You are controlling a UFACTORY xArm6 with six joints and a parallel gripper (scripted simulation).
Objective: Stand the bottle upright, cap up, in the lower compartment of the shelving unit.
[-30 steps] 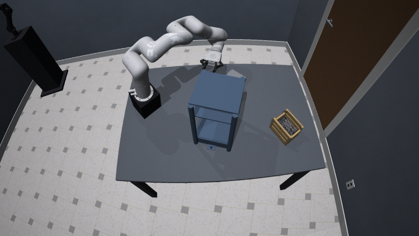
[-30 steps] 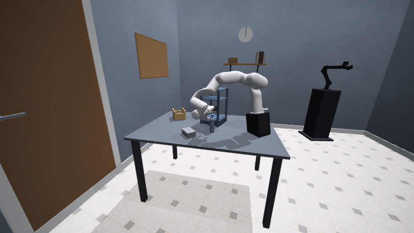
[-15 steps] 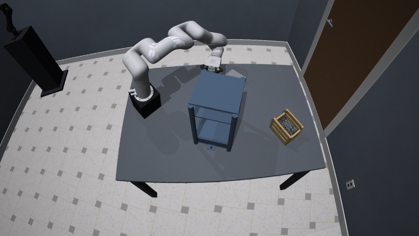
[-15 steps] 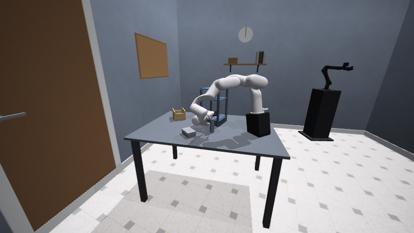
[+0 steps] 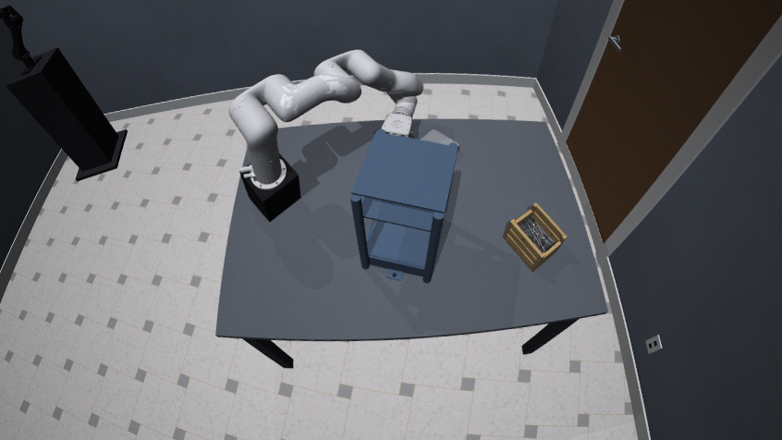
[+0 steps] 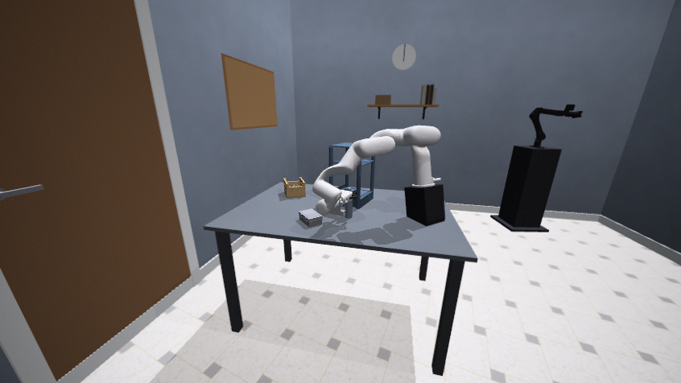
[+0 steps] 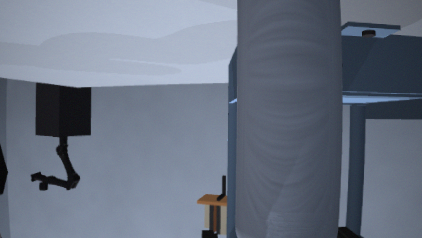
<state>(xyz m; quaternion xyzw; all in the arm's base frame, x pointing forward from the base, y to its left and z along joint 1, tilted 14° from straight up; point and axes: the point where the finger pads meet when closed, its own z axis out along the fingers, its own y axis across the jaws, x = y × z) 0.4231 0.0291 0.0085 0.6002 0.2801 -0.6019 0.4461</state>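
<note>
Now: hand 30 mm above the bottle. From my hand the other things lie so: grey box 210 mm ahead, 80 mm to the left, 120 mm below; wooden crate 400 mm ahead, 410 mm to the right, 100 mm below; blue shelving unit 30 mm behind, 290 mm to the right, 40 mm above.
</note>
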